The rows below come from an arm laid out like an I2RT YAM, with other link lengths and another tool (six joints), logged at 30 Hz.
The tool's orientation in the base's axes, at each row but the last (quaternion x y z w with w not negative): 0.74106, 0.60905, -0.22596, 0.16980; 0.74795, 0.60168, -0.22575, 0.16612; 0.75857, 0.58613, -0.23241, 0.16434; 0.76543, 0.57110, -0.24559, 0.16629; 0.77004, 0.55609, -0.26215, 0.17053; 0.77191, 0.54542, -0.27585, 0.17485; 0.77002, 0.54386, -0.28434, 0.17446; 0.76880, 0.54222, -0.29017, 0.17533; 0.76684, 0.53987, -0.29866, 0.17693; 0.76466, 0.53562, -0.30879, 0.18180; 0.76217, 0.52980, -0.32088, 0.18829
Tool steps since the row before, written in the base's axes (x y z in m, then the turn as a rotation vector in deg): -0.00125, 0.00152, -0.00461, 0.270, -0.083, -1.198; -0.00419, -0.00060, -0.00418, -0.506, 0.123, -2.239; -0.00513, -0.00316, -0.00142, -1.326, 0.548, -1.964; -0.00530, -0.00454, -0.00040, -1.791, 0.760, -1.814; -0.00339, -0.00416, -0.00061, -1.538, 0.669, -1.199; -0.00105, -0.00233, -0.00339, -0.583, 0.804, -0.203; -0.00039, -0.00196, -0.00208, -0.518, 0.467, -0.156; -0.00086, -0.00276, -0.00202, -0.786, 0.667, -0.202; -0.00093, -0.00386, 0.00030, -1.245, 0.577, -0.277; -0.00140, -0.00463, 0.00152, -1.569, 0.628, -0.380; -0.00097, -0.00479, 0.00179, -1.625, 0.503, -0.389
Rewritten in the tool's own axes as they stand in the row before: 0.00356, -0.00142, 0.00323, 0.623, 0.309, 1.016; 0.00102, -0.00386, 0.00441, 1.217, -0.469, 1.893; -0.00285, -0.00410, 0.00366, 1.245, -1.377, 1.572; -0.00458, -0.00373, 0.00374, 1.222, -1.887, 1.421; -0.00366, -0.00184, 0.00352, 0.849, -1.636, 0.923; 0.00009, -0.00008, 0.00424, 0.577, -0.817, -0.162; -0.00024, 0.00040, 0.00285, 0.315, -0.641, -0.020; -0.00094, 0.00025, 0.00339, 0.425, -0.960, -0.033; -0.00320, 0.00048, 0.00231, 0.299, -1.353, 0.200; -0.00462, 0.00028, 0.00208, 0.328, -1.667, 0.335; -0.00475, 0.00077, 0.00199, 0.235, -1.673, 0.437
